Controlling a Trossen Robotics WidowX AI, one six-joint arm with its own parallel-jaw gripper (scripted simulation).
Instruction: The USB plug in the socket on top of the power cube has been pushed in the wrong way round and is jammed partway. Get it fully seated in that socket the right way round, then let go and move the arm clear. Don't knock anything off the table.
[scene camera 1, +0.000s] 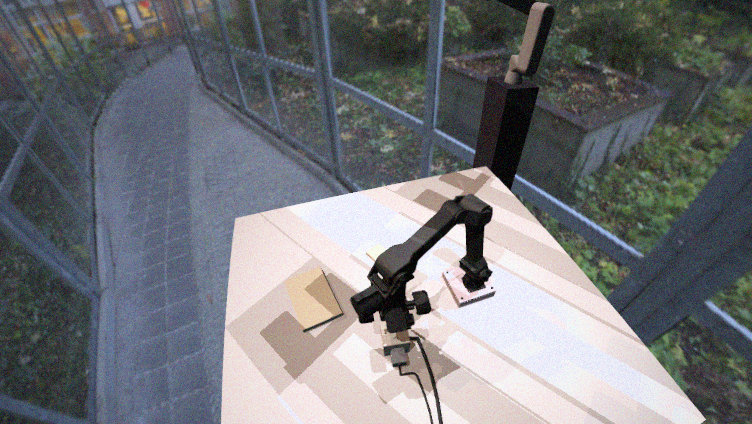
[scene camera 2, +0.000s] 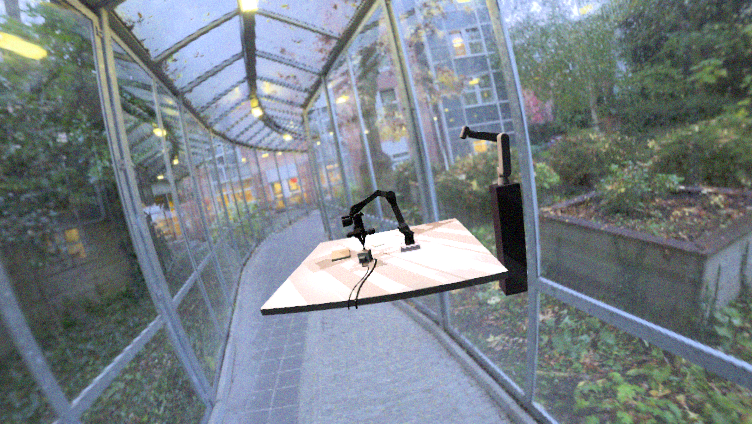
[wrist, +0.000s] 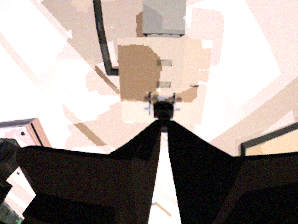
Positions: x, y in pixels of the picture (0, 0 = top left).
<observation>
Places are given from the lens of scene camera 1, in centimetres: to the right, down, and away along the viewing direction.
gripper (scene camera 1: 393, 320): 5, 30, 80
flat tan pad (scene camera 1: 314, 302): -20, 30, 95
</observation>
